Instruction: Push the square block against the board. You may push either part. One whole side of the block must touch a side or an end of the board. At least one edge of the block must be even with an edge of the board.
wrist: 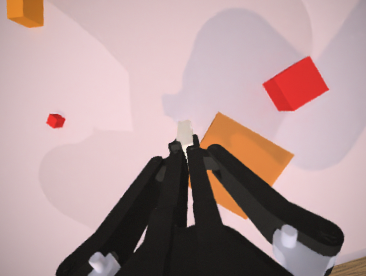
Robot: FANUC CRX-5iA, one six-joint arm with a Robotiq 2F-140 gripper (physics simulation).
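Frame: origin at the arm's base, x ahead, y left, z up, level; centimetres.
Where they show: gripper, fingertip midpoint: (186,130).
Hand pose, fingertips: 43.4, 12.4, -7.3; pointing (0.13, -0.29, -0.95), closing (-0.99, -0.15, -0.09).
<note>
Things, the pixels of their top centre, and the offset from my fingertips, as dx, dy, dz. "*": a spot on its surface instead. Level surfaces: height alone.
- square block, top centre: (233,168) -5.6, +4.9, +1.3
- wooden board, surface spot: (356,266) * -23.0, +20.9, -0.6
- red block, top centre: (301,83) -12.6, -4.3, +2.4
- small red cube, top centre: (51,121) +21.0, -2.6, +0.0
- orange block, surface spot: (26,11) * +21.5, -18.5, +1.0
- pink surface, surface height: dz -1.6
The square block (252,157) is orange and lies flat right of centre in the wrist view, turned at an angle. The fingers hide its left and lower left parts. My gripper (186,130) is shut and empty, with its pale fingertips beside the block's left edge in this view; whether they touch it I cannot tell. Part of the wooden board (356,266) shows at the bottom right corner. A strip of pink surface shows between block and board, so they are apart there. The rest of the board is out of view or behind the gripper.
A red block (301,84) lies at the upper right, a little beyond the square block. A small red cube (55,120) lies at the left. Another orange block (26,11) is partly in view at the top left. Shadows fall across the pink surface (90,65).
</note>
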